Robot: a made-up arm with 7 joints.
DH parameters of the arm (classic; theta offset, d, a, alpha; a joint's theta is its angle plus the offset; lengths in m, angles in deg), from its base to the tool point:
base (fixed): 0 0.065 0 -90
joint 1: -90 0.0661 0.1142 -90
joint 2: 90 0.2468 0.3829 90
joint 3: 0 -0.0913 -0.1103 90
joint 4: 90 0.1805 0.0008 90
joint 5: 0 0.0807 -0.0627 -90
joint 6: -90 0.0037 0.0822 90
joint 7: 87.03 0 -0.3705 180
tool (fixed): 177.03 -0.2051 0 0
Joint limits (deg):
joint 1: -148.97..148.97
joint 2: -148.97..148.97
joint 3: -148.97..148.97
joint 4: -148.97..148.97
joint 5: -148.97..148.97
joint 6: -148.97..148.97
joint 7: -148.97..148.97
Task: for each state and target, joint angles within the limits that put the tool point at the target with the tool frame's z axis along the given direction. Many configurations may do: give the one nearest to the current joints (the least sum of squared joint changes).
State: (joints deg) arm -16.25 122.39 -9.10 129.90 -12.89 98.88 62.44
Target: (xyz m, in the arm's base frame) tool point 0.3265 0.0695 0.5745 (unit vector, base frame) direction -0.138 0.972 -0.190
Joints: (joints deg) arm -38.21 130.07 -27.99 148.97 -25.95 74.49 68.87
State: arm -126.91 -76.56 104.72 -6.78 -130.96 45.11 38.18
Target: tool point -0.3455 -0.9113 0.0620 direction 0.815 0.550 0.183
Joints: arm -139.21 -31.07 71.59 -22.70 -131.65 34.15 26.09
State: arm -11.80 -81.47 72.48 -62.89 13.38 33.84 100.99
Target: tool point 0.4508 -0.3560 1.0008 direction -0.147 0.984 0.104
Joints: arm -0.57 -85.50 77.70 -38.57 4.85 46.33 129.25
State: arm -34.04 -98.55 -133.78 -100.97 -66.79 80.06 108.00
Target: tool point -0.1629 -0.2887 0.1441 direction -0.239 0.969 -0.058
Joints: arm -86.24 -94.32 -119.91 -67.16 -46.66 65.39 134.20
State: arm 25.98 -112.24 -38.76 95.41 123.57 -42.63 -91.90
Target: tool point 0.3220 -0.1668 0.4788 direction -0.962 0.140 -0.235
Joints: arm -6.16 -113.03 -33.16 76.92 116.59 -16.51 -84.14
